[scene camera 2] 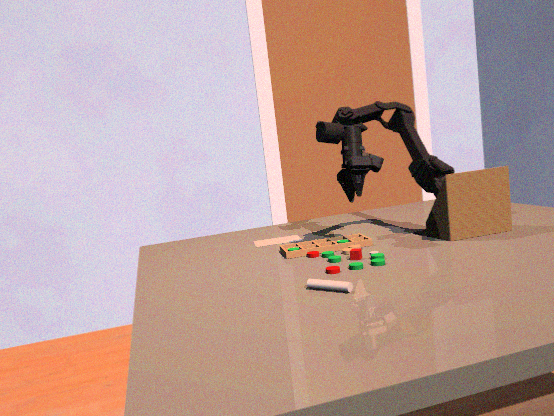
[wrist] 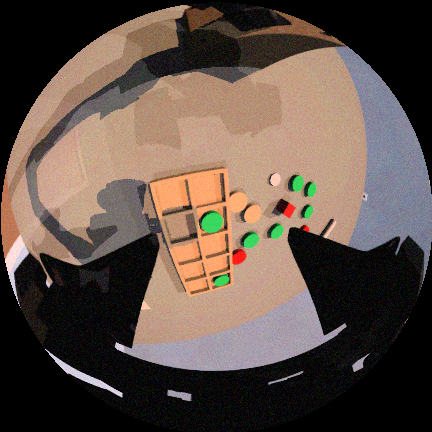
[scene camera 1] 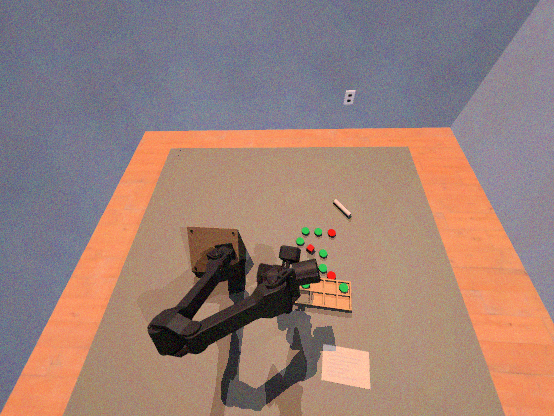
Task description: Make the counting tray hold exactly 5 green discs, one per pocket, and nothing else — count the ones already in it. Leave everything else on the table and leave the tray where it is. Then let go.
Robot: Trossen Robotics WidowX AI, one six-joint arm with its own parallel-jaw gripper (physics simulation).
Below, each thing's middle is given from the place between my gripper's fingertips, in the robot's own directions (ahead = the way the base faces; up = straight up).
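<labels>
I see the wooden counting tray (scene camera 1: pixel 326 293), and it sits 2 cm to the right of my hand, 10 cm ahead of it and 12 cm below it.
</labels>
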